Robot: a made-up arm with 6 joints. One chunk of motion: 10 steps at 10 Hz.
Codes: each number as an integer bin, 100 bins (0 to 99) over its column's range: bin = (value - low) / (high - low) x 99, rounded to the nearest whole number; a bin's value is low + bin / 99 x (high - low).
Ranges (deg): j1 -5..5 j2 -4..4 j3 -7..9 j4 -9..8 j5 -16..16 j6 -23..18
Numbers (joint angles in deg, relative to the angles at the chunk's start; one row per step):
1: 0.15 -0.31 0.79 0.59 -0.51 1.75
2: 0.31 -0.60 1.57 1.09 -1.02 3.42
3: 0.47 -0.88 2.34 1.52 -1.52 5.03
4: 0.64 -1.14 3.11 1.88 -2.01 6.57
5: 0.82 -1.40 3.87 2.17 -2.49 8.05
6: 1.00 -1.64 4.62 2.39 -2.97 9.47
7: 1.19 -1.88 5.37 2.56 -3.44 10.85
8: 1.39 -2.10 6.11 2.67 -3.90 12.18
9: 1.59 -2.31 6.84 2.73 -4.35 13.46
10: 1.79 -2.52 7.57 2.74 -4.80 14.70
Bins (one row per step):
1: 51 46 48 56 48 60
2: 53 42 53 59 46 64
3: 54 39 58 61 45 68
4: 56 35 63 63 43 71
5: 58 32 67 65 42 75
6: 59 29 72 66 40 78
7: 61 26 77 67 39 82
8: 63 24 81 68 37 85
9: 65 21 86 68 36 88
10: 67 18 90 68 35 91

